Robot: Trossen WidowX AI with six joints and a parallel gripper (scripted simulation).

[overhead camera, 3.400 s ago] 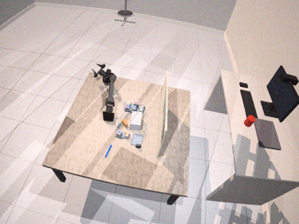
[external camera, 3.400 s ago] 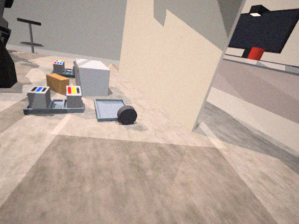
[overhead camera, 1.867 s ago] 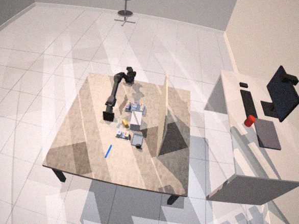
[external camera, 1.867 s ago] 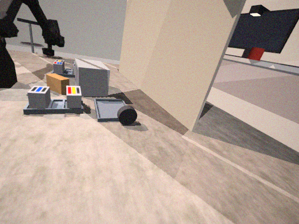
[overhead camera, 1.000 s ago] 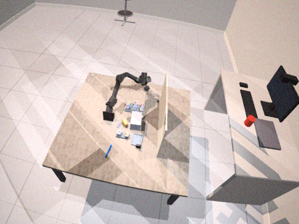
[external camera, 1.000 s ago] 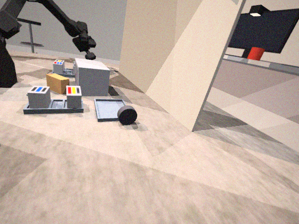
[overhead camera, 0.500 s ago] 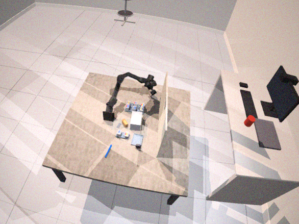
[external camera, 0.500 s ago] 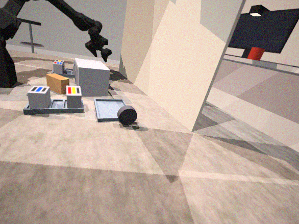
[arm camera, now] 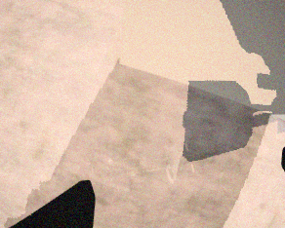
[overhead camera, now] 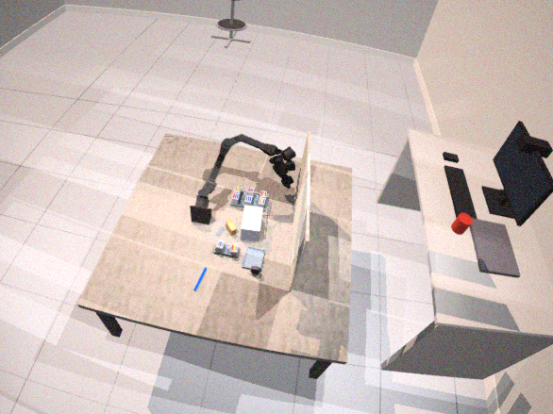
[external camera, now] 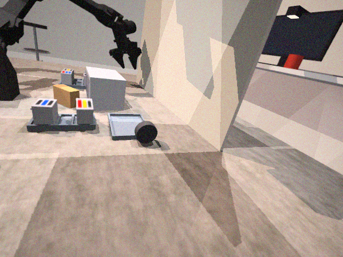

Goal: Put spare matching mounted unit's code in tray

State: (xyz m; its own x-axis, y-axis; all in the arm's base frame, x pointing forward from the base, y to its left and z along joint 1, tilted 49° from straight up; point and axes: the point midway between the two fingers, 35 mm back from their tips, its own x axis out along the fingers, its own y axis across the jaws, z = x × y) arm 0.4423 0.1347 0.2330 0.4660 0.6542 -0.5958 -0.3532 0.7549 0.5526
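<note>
Now: gripper tip 33 cm past the grey spare block, 45 cm to the left of it and 4 cm above it. From my gripper tip the other things lie so: tall beige panel 6 cm ahead, 30 cm to the right, 15 cm above; grey mounted unit 18 cm behind, 28 cm to the right, 3 cm below; brown box 29 cm behind, 32 cm to the right, 5 cm below.
</note>
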